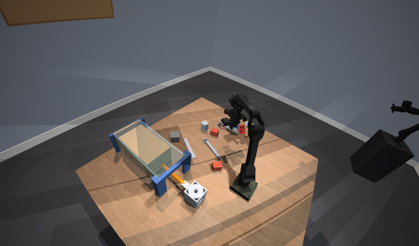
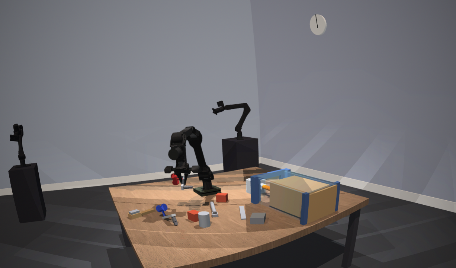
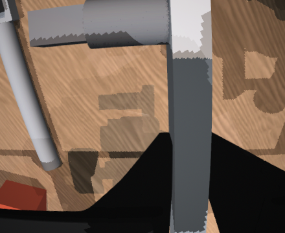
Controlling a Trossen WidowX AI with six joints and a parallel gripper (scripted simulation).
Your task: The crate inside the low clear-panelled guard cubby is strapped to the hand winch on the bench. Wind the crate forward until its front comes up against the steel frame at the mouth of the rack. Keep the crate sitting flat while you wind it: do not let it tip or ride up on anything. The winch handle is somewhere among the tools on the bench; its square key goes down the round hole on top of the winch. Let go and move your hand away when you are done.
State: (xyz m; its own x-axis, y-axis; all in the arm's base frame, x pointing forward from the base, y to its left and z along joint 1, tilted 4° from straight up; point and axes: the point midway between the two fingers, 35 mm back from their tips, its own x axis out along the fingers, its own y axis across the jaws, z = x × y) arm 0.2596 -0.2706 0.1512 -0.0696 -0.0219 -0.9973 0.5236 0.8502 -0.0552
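My gripper tip is 60 mm past the red knob, 20 mm below it and 10 mm to the left of it. Round my gripper tip: blue knob: 160 mm to the right, 110 mm below, 30 mm ahead; wooden-handled tool: 260 mm to the right, 140 mm below, 70 mm behind; winch handle: 20 mm behind, 10 mm above.
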